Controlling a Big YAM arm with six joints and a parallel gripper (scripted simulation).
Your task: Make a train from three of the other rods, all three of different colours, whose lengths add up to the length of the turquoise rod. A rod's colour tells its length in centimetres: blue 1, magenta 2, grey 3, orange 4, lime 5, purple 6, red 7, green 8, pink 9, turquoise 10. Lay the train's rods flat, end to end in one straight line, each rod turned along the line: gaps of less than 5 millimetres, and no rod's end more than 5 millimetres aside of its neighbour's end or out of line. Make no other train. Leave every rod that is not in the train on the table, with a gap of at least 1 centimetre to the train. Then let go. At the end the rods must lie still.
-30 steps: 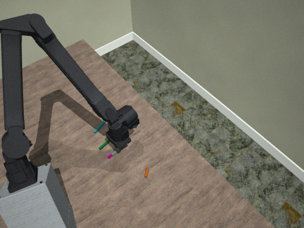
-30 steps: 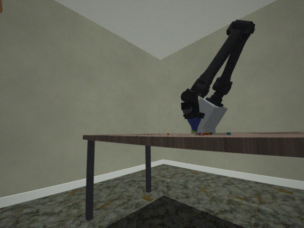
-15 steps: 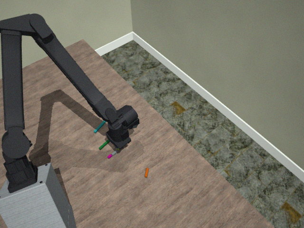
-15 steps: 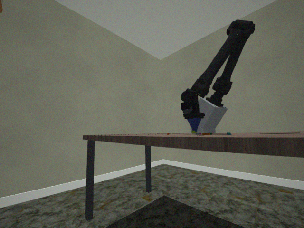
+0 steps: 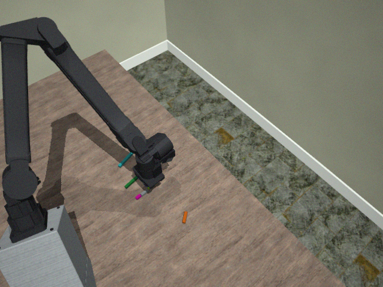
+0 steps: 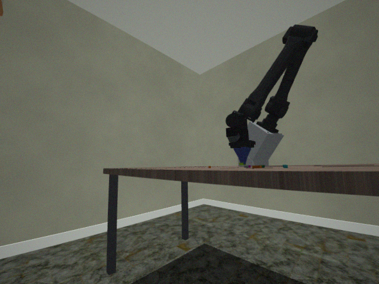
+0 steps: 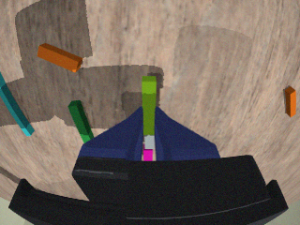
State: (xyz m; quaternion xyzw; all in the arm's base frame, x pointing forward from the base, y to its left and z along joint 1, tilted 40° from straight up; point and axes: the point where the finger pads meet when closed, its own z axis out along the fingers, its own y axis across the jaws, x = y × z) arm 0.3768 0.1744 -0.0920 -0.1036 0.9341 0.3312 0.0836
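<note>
Right now the lime rod is 1 cm ahead of my hand and 1 cm below it. Also, from my hand: grey rod 3 cm behind, 1 cm to the right, 2 cm below; then magenta rod 6 cm behind, 2 cm to the right, 2 cm below; then green rod 5 cm behind, 6 cm to the left, 2 cm below.
</note>
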